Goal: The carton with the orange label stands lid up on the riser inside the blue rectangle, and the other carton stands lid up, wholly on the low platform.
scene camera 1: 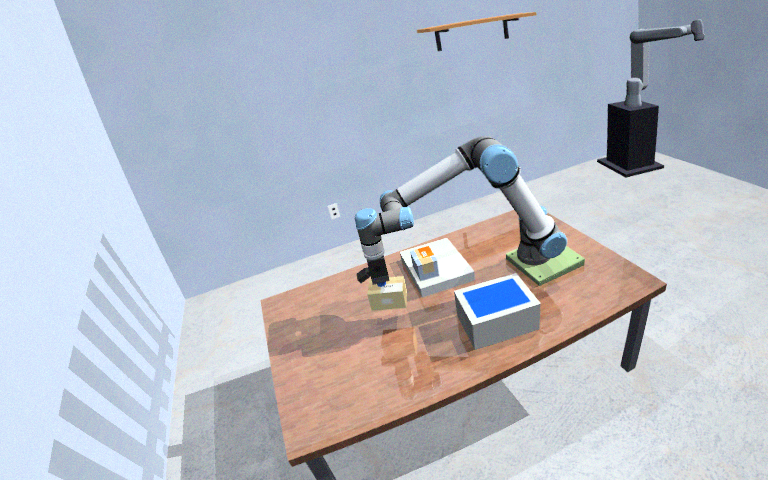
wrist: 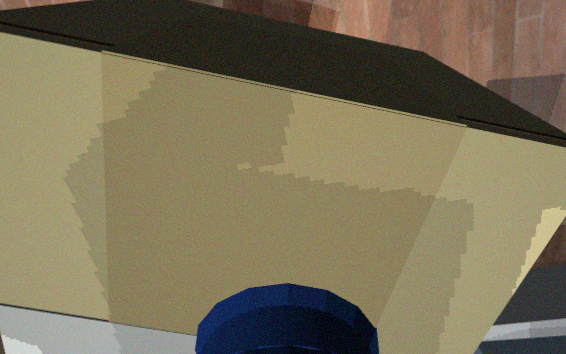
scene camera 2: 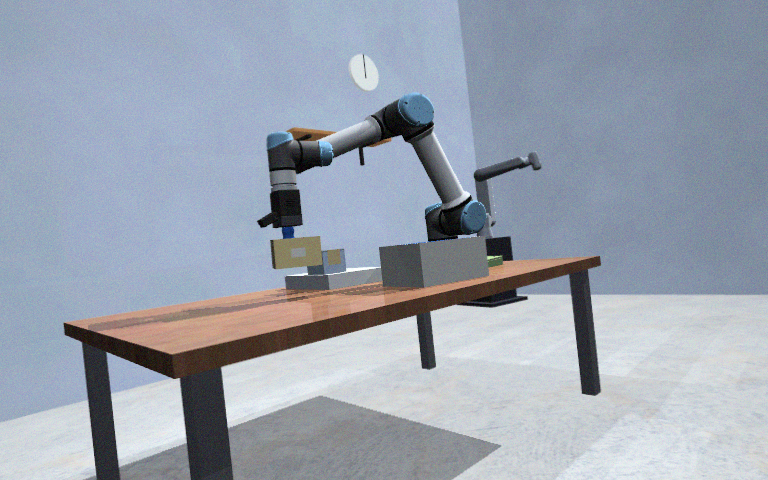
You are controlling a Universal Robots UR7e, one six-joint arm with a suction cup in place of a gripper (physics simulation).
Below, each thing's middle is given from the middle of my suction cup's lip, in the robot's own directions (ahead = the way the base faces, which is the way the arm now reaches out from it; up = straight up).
Right now the low white platform [scene camera 1: 454, 271] is 260 mm behind my suction cup, 250 mm to the right of it and 160 mm below it. The rest, counted from my suction cup: grey riser [scene camera 2: 424, 264] 380 mm behind, 180 mm to the left, 120 mm below.
